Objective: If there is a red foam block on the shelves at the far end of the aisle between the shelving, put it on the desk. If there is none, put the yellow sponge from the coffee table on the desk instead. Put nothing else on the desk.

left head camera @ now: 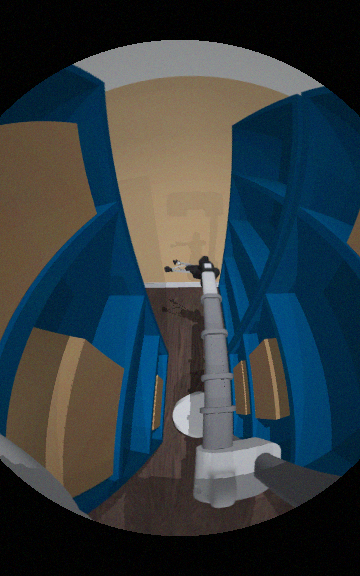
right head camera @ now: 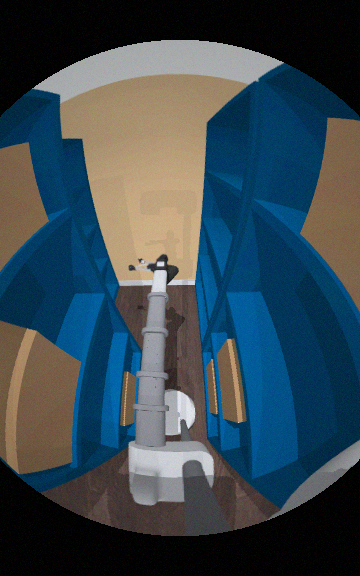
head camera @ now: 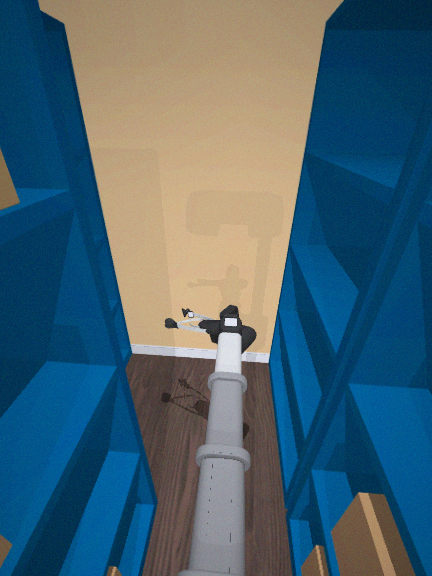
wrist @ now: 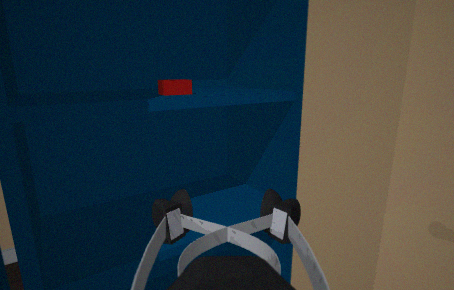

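Pixels of known places: gripper, fingertip midpoint: (left head camera: 168, 264) (right head camera: 133, 263) (head camera: 173, 316) (wrist: 226, 206); robot's base at its link origin: (left head camera: 197, 413) (right head camera: 170, 411).
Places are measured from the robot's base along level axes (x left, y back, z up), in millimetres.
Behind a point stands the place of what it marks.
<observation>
A red block (wrist: 175, 87) @(x 847, y -1080, z 986 mm) sits on a blue shelf board (wrist: 235, 99) @(x 761, y -1243, z 948 mm) in the wrist view, left of and above the fingers, near the board's front edge. It does not show in the head views. My gripper (wrist: 226, 206) @(x 210, y -855, z 920 mm) (head camera: 178, 318) @(x 210, y -855, z 920 mm) (left head camera: 171, 266) @(x 210, y -855, z 920 mm) (right head camera: 136, 265) @(x 210, y -855, z 920 mm) is open and empty at the end of the extended arm (head camera: 227, 415) @(x -3, y -369, z 1103 mm). It points to the left side of the aisle near the far wall, apart from the block and lower in the wrist view. The desk, the coffee table and the yellow sponge do not show.
Blue shelving stands close on the left (head camera: 95, 300) @(x 310, y -571, z 1179 mm) and right (head camera: 325, 400) @(x -309, y -644, z 795 mm) of the narrow aisle. The beige wall (head camera: 200, 125) @(x 198, y -1562, z 1519 mm) closes the far end. Brown boxes (head camera: 370, 535) (left head camera: 90, 410) @(x 318, y -36, z 1138 mm) (right head camera: 45, 405) @(x 318, y -4, z 1121 mm) stand on nearer shelves. The dark wooden floor (head camera: 165, 450) @(x 323, y -848, z -28 mm) runs between the shelves.
</observation>
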